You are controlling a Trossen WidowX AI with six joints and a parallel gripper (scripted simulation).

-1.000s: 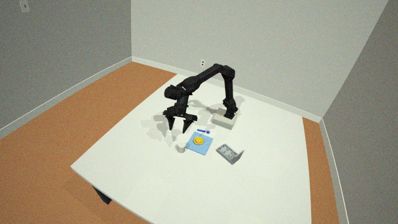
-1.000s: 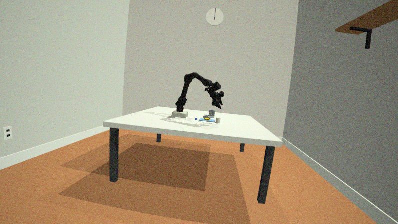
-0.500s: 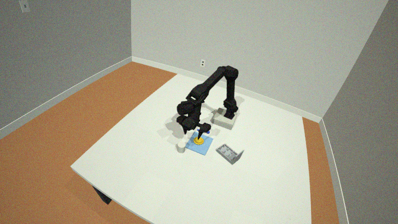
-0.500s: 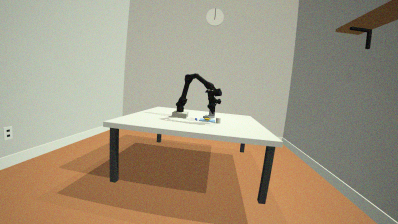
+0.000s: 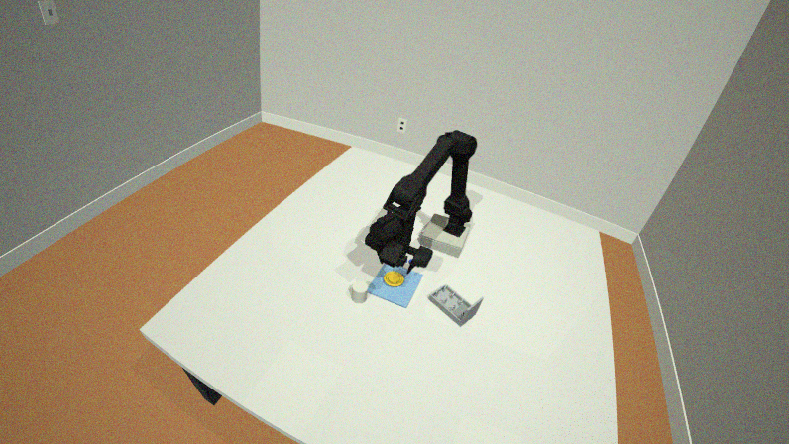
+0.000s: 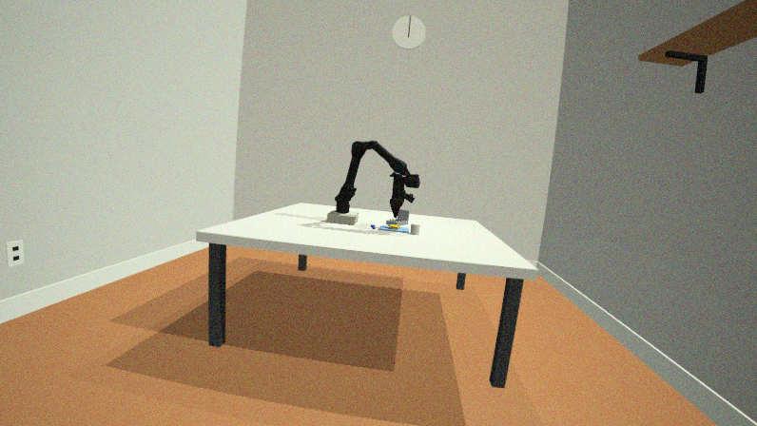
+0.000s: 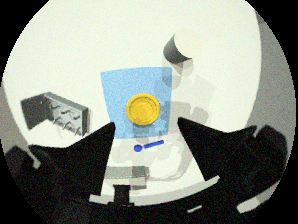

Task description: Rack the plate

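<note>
My gripper tip is 5 cm above the yellow plate. The rest, counted from my gripper tip: blue spoon (11 cm behind, 2 cm to the right, 6 cm below); blue mat (1 cm to the left, 6 cm below); white cup (11 cm ahead, 5 cm to the right, 4 cm below).
</note>
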